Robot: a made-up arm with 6 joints. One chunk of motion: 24 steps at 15 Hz.
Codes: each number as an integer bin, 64 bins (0 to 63) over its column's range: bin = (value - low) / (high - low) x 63, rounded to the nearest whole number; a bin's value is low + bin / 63 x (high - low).
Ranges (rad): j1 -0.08..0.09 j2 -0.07..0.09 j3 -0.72..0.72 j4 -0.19..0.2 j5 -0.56..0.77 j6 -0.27..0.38
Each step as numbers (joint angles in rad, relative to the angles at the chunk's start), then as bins.
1 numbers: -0.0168 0.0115 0.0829 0.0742 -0.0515 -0.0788
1 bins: 23 32 35 43 24 19
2 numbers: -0.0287 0.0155 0.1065 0.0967 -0.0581 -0.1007
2 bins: 19 34 36 46 24 16
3 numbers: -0.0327 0.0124 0.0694 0.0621 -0.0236 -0.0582
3 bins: 18 32 35 41 25 21
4 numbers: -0.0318 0.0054 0.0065 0.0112 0.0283 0.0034
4 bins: 18 30 32 33 28 26
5 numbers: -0.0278 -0.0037 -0.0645 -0.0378 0.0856 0.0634
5 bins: 19 26 29 25 31 32
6 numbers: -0.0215 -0.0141 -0.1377 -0.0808 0.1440 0.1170
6 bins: 22 22 25 18 33 38
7 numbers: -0.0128 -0.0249 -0.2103 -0.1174 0.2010 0.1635
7 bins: 25 18 22 12 36 42
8 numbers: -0.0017 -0.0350 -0.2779 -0.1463 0.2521 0.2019
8 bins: 29 14 19 7 38 46
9 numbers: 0.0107 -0.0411 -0.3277 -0.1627 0.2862 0.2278
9 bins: 34 11 17 4 40 48
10 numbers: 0.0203 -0.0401 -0.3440 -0.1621 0.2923 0.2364
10 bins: 37 12 16 5 40 49
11 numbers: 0.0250 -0.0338 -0.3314 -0.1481 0.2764 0.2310
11 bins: 39 14 17 7 40 49
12 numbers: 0.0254 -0.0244 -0.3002 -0.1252 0.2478 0.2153
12 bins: 39 18 18 10 38 47
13 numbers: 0.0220 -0.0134 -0.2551 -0.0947 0.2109 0.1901
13 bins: 38 22 20 15 37 45
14 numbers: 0.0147 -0.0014 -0.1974 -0.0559 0.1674 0.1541
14 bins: 35 27 23 22 34 41
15 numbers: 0.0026 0.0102 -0.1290 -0.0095 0.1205 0.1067
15 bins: 31 32 26 29 32 37
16 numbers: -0.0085 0.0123 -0.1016 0.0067 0.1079 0.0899
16 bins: 26 32 27 32 32 35
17 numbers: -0.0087 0.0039 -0.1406 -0.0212 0.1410 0.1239
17 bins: 26 29 25 27 33 38
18 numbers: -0.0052 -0.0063 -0.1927 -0.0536 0.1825 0.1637
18 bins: 28 25 23 22 35 42
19 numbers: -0.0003 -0.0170 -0.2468 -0.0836 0.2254 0.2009
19 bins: 30 21 21 17 37 46
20 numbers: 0.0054 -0.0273 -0.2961 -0.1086 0.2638 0.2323
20 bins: 32 17 19 13 39 49
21 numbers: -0.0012 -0.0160 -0.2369 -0.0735 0.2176 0.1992
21 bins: 29 21 21 19 37 45
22 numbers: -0.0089 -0.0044 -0.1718 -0.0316 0.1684 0.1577
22 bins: 26 26 24 26 35 41
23 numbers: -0.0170 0.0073 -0.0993 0.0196 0.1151 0.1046
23 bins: 23 30 27 34 32 36
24 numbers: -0.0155 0.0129 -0.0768 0.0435 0.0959 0.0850
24 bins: 24 33 28 38 31 34
